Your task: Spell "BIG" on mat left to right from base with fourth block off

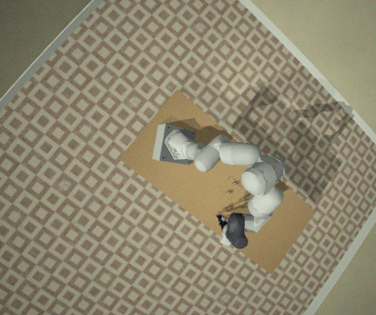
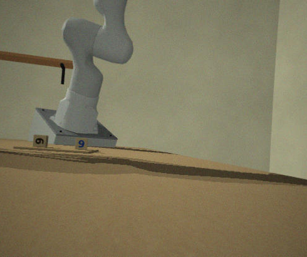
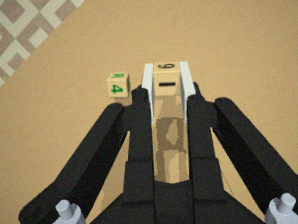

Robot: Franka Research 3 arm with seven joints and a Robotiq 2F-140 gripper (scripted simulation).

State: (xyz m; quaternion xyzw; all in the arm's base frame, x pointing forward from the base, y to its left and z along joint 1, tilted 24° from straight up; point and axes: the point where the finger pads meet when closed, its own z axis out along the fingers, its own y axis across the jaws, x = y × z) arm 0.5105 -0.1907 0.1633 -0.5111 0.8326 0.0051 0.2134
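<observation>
Now: hand 6 cm past the thin mat, 23 cm to the right of it and 10 cm above it.
</observation>
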